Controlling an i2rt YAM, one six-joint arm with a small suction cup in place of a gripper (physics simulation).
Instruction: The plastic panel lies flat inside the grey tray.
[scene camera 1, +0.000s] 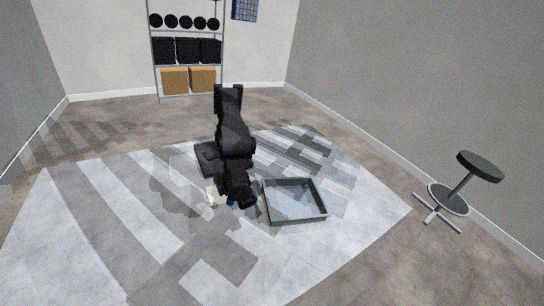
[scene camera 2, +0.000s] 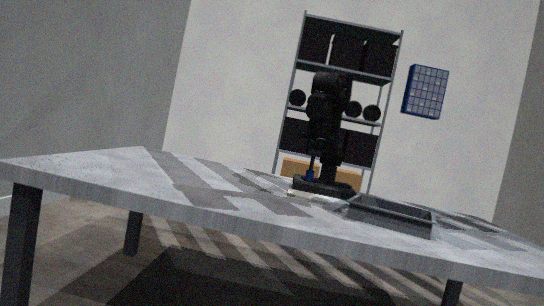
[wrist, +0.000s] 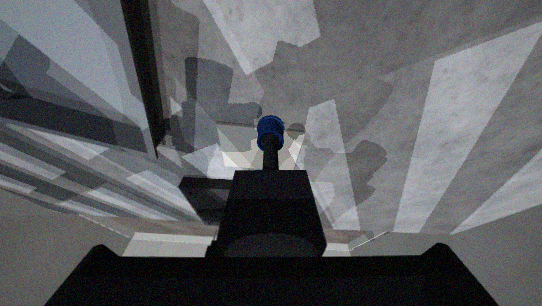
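Seen in the pictures: hand at its tool point: (scene camera 1: 230, 202) (scene camera 2: 308, 178) (wrist: 270, 128); arm's base at its link origin: (scene camera 2: 326, 183).
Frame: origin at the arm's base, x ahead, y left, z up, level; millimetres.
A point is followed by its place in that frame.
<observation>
The plastic panel (scene camera 1: 215, 197) {x 238, y -160, z -25 mm} (scene camera 2: 291, 193) {x 257, y -178, z -25 mm} (wrist: 231, 159) {x 212, y -52, z -25 mm} is a small cream sheet. It lies flat on the table (scene camera 1: 95, 228) {x 159, y -599, z -31 mm} (scene camera 2: 113, 178) {x 520, y -685, z -30 mm}, just in front of the arm's base and left of the grey tray (scene camera 1: 296, 219) {x 516, y 29, z 18 mm} (scene camera 2: 388, 222) {x 522, y 57, z -13 mm} (wrist: 141, 68) {x 397, y -10, z -1 mm}. The tray holds nothing. My suction cup (scene camera 1: 229, 203) (scene camera 2: 309, 175) (wrist: 270, 131) is blue. It hangs a little above the table, over the panel's edge, and carries nothing. The arm is folded forward over the panel and hides part of it in scene camera 1.
The arm's black base plate (scene camera 1: 207, 159) {x 28, y -100, z 3 mm} sits behind the panel. Off the table are a shelf rack (scene camera 1: 152, 57) (scene camera 2: 388, 110) with boxes at the back wall, a blue bin panel (scene camera 2: 424, 91) on the wall and a round stool (scene camera 1: 479, 165) at the right.
</observation>
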